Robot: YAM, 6 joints.
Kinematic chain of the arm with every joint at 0, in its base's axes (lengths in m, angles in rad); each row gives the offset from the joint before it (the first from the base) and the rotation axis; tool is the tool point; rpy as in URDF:
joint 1: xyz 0 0 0.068 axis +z
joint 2: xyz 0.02 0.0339 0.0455 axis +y
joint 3: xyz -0.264 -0.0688 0 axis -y
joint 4: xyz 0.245 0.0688 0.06 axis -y
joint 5: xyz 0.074 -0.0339 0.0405 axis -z
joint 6: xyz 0.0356 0 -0.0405 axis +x
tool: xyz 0 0 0 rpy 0 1.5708 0
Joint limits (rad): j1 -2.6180..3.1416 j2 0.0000..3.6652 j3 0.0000..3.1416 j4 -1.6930..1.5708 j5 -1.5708..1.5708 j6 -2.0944..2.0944
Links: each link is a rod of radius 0.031 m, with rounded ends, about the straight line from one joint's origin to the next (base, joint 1, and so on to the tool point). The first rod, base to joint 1, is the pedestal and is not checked.
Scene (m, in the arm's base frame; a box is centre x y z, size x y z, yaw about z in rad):
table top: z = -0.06
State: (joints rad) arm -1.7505 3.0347 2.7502 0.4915 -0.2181 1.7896
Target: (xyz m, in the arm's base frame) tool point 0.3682 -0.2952 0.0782
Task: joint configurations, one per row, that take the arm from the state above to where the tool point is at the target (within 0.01 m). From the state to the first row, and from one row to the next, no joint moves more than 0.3 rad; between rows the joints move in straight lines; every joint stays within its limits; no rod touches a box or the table.
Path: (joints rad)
1: -1.5411 2.8912 2.4936 0.3811 -0.2490 1.7896
2: -1.3316 2.7477 2.2370 0.2707 -0.2799 1.7896
3: -1.1222 2.6042 1.9804 0.1603 -0.3109 1.7896
4: -0.9127 2.4607 1.7238 0.0499 -0.3418 1.7896
5: -0.7033 2.3172 1.4672 -0.0605 -0.3727 1.7896

